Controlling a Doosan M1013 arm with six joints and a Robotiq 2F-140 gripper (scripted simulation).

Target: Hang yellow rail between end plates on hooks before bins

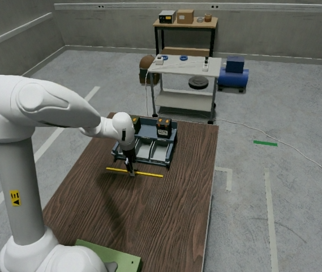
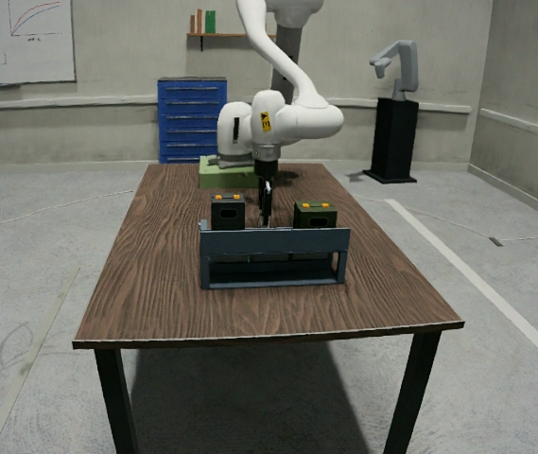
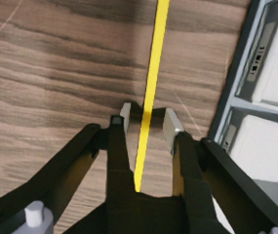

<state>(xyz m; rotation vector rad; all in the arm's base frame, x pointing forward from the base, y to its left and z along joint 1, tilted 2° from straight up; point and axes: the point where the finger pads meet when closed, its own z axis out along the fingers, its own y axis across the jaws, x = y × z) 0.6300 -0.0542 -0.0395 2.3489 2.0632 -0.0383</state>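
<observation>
The yellow rail lies 3 cm below my hand.
</observation>
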